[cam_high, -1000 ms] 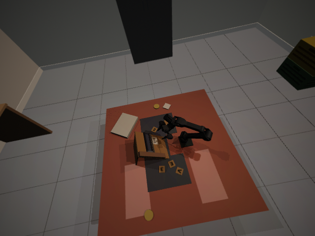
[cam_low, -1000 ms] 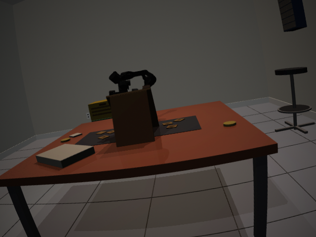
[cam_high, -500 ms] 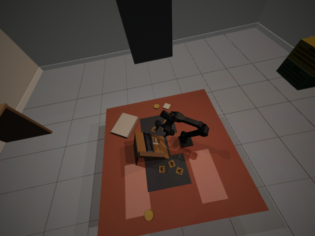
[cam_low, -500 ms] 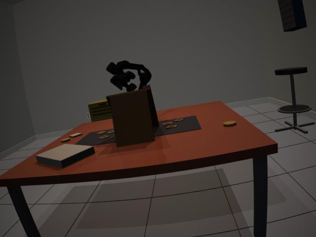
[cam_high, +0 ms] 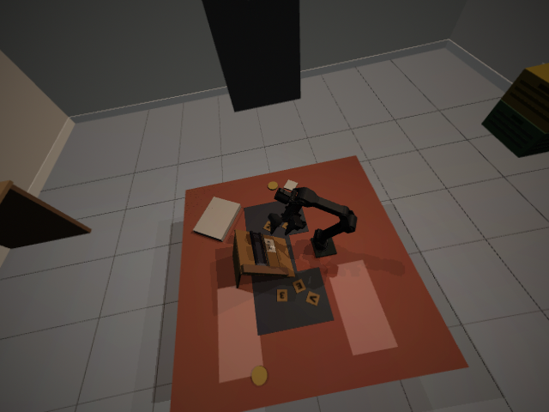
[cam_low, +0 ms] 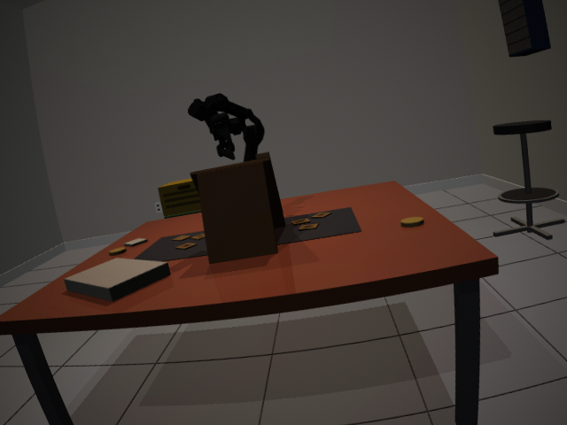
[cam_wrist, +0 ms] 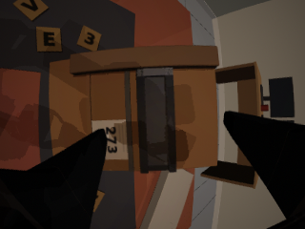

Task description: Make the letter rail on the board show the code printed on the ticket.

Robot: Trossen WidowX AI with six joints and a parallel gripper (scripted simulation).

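Now: the tile 29 cm below my gripper tip, 22 cm to the right of it and 1 cm ahead of it. Round my gripper tip: book (41 cm to the right, 30 cm ahead, 28 cm below); dark mat (29 cm below, 3 cm behind, 1 cm to the right); white ticket (19 cm below, 5 cm to the right, 5 cm ahead).
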